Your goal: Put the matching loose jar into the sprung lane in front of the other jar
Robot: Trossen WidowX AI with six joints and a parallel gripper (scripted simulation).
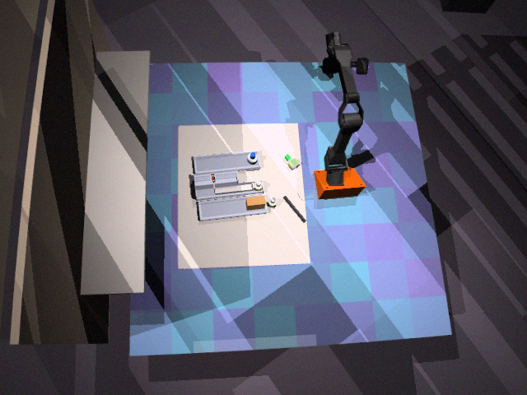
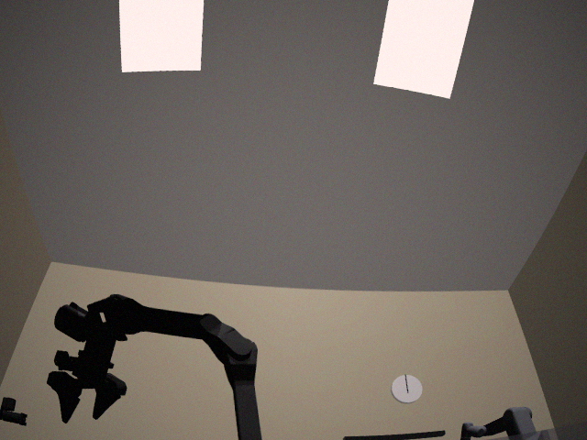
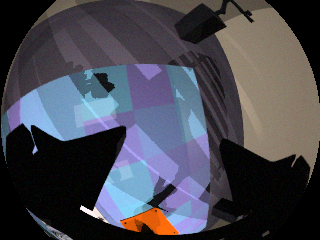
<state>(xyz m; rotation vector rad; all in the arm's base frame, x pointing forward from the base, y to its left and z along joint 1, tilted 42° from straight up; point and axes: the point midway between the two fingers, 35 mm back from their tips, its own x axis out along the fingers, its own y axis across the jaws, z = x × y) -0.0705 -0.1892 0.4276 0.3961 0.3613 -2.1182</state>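
Now: the brown box 50 cm to the left of my gripper tip, 41 cm ahead of it and 22 cm below it. Round my gripper tip: black rod (52 cm to the left, 25 cm below, 24 cm ahead).
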